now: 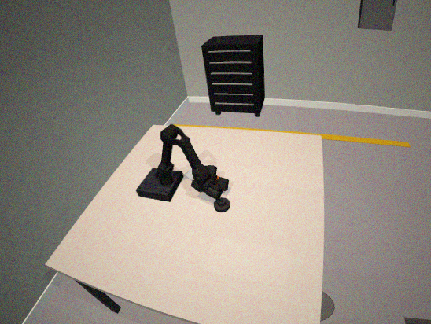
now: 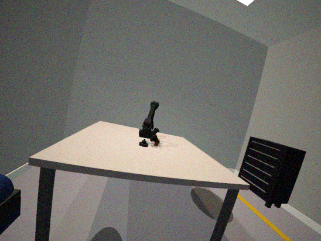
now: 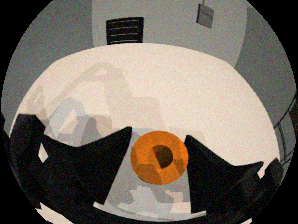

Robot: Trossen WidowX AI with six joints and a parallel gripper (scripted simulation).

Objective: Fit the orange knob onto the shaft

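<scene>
Right now my gripper tip is 1 cm past the orange knob, 3 cm to the left of it and 1 cm above it. Also, from my gripper tip: round pedestal: 4 cm ahead, 17 cm to the right, 1 cm below.
</scene>
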